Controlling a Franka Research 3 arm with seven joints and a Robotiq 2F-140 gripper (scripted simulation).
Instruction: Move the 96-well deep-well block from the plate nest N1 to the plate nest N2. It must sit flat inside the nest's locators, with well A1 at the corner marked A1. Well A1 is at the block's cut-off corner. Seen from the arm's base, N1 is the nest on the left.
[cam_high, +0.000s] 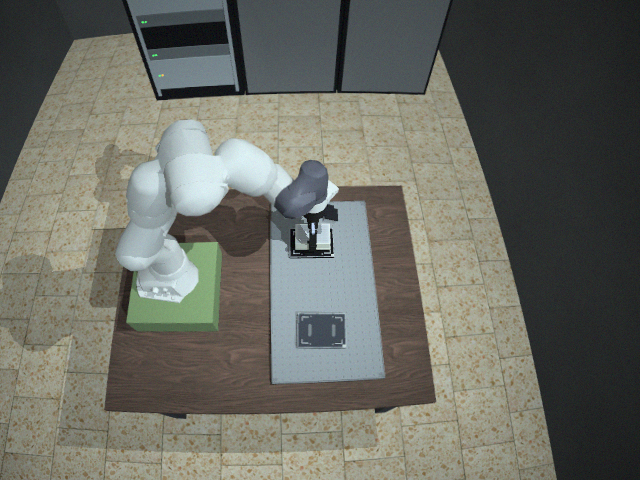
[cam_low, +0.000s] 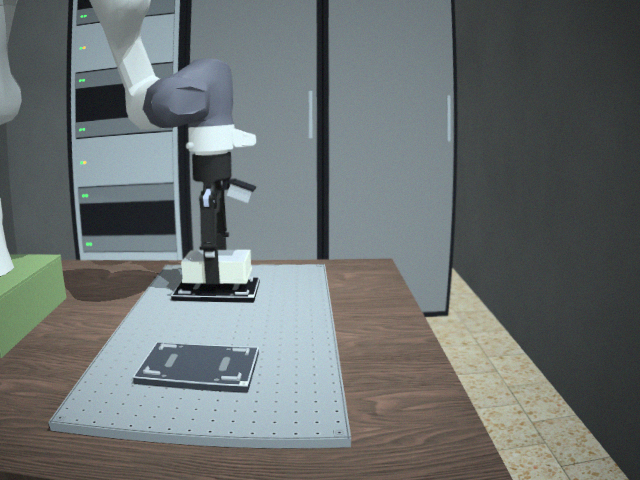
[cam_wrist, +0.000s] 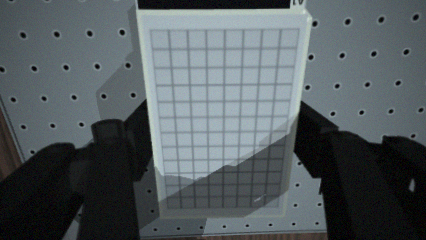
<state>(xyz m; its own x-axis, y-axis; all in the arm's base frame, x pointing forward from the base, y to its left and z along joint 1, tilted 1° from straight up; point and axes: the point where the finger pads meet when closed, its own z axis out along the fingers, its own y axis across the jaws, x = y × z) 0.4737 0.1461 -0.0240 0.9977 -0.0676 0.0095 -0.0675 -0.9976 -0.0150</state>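
My hand is 5 cm above the plate nest N1. Also, from my hand: A1 mark: 7 cm ahead, 6 cm to the right, 5 cm below; cream 96-well deep-well block: 1 cm below; plate nest N2: 34 cm to the right, 5 cm below.
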